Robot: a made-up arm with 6 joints.
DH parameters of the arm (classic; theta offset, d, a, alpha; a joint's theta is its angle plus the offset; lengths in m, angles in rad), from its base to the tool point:
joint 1: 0 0.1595 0 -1.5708
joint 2: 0.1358 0 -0.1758 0
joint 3: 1.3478 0 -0.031 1.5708
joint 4: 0 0.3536 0 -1.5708
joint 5: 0 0 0.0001 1.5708
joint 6: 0 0.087 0 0
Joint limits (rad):
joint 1: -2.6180..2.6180
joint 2: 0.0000..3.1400
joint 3: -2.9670..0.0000
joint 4: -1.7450..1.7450
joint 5: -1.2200..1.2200
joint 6: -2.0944..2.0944
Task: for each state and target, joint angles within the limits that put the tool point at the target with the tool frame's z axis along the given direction. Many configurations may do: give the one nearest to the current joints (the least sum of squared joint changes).
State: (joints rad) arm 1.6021 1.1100 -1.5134 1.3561 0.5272 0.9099
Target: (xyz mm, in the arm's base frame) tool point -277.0 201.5 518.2 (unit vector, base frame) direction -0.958 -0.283 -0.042
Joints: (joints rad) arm 2.2788 1.4115 -1.7906 1.3330 1.2178 0.9099
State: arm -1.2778 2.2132 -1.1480 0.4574 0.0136 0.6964
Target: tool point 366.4 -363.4 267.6 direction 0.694 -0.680 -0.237
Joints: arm -0.7825 1.8933 -1.6373 0.1003 0.0708 0.6964
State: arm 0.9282 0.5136 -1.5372 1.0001 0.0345 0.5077
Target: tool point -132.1 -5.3 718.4 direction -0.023 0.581 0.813
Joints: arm 0.4062 0.7342 -2.2100 1.2144 0.6181 0.5077
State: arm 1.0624 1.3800 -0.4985 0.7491 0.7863 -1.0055
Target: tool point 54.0 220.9 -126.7 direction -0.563 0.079 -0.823
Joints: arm 1.1221 2.2359 -0.8095 0.9875 0.7058 -1.0055
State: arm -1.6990 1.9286 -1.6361 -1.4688 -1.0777 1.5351
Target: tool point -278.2 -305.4 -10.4 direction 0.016 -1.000 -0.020
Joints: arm -2.4783 2.3192 -1.2380 -1.0158 -1.2180 1.5351
